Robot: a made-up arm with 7 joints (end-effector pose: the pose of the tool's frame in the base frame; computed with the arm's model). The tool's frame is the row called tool.
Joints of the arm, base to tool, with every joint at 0 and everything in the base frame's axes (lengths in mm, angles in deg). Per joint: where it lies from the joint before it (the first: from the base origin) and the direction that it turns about. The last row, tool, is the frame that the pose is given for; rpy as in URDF.
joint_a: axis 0 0 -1 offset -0.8 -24.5 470.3
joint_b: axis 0 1 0 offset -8.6 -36.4 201.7
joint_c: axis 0 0 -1 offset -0.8 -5.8 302.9
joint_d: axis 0 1 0 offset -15.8 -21.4 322.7
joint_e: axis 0 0 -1 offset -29.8 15.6 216.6
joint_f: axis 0 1 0 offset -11.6 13.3 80.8
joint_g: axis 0 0 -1 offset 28.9 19.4 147.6
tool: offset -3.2 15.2 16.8 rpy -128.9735 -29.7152 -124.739
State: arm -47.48 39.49 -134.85 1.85 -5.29 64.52 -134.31
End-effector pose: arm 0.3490 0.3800 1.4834 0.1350 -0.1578 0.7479 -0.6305
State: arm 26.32 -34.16 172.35 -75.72 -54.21 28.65 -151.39
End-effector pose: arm -0.0839 -0.0512 1.5284 0.0120 0.5279 -0.8163 0.2340
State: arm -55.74 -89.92 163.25 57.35 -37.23 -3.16 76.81
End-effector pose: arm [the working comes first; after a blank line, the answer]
Working (the frame after each row of the table, in the pose's form):
after joint_a: -0.0008 -0.0245 0.4703 0.8840 0.0000 0.0000 0.4675
after joint_b: 0.0244 -0.0521 0.6720 0.6255 0.3303 -0.6247 0.3308
after joint_c: -0.1413 -0.3057 0.6716 0.4184 0.6661 0.2358 -0.5707
after joint_d: -0.3436 -0.5583 0.6810 0.2539 0.8582 0.4076 -0.1811
after joint_e: -0.3717 -0.7112 0.5265 0.2984 0.9435 0.1124 -0.0905
after joint_f: -0.3877 -0.7708 0.4714 0.3014 0.9406 0.1041 -0.1165
after joint_g: -0.3781 -0.8699 0.3570 0.1638 0.6724 0.6659 -0.2785

-0.3656 -0.8833 0.3433 0.2773 0.2064 -0.5704 -0.7451
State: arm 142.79 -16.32 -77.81 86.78 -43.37 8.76 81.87
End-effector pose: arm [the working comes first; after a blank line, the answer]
Working (the frame after each row of the table, in the pose's form):
after joint_a: -0.0008 -0.0245 0.4703 0.3190 0.0000 0.0000 -0.9477
after joint_b: -0.0160 0.0097 0.6720 0.3158 -0.1345 -0.0453 -0.9381
after joint_c: 0.0489 0.0662 0.9625 0.8349 -0.1331 0.0492 -0.5317
after joint_d: 0.0956 0.1268 1.2771 0.5729 0.2685 0.6094 -0.4778
after joint_e: 0.2109 -0.0532 1.3258 0.7089 0.4747 0.4670 -0.2323
after joint_f: 0.2515 -0.1206 1.3512 0.6712 0.4910 0.5198 -0.1954
after joint_g: 0.3523 -0.2321 1.3310 0.3790 0.0304 0.7144 -0.5874

0.3705 -0.2406 1.3201 0.7845 0.1071 -0.5746 -0.2074
